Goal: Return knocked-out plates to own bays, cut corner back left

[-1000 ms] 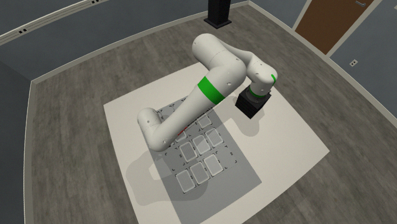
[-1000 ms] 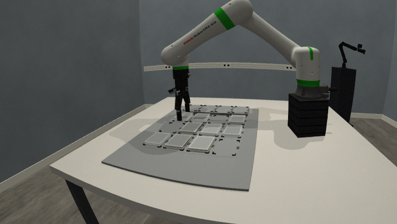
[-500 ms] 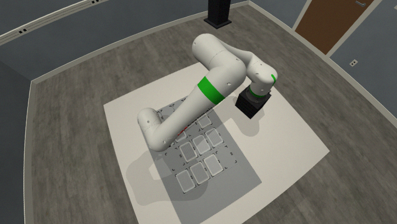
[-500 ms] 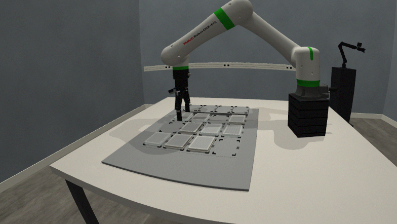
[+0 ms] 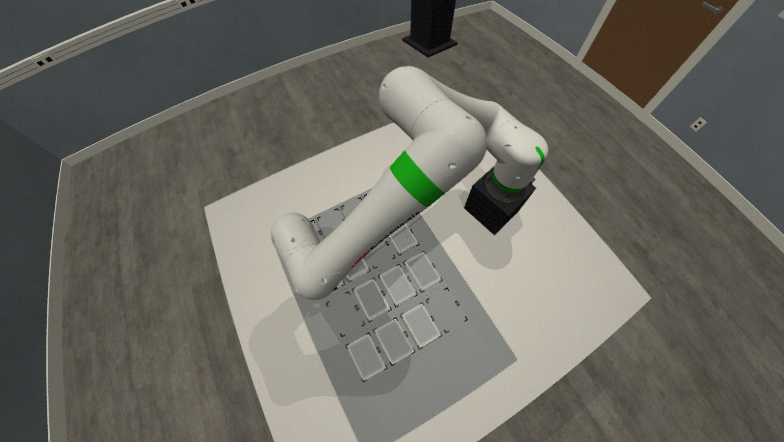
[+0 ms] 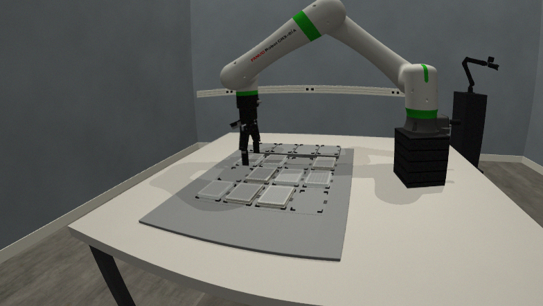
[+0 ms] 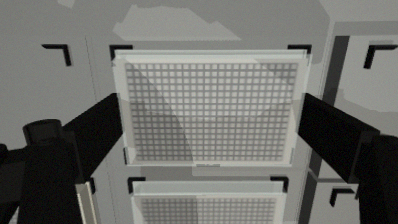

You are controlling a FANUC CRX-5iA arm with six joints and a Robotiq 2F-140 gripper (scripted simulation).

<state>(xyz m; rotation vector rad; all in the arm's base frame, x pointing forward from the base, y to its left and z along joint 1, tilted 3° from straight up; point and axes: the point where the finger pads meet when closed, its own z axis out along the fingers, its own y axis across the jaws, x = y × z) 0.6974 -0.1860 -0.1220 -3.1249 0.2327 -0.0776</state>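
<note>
Now: hand 5 cm past the label 43, 1 cm to the right of it and 2 cm above it. From my hand the other things lie so: plate (19 cm behind, 19 cm to the left, 1 cm below).
</note>
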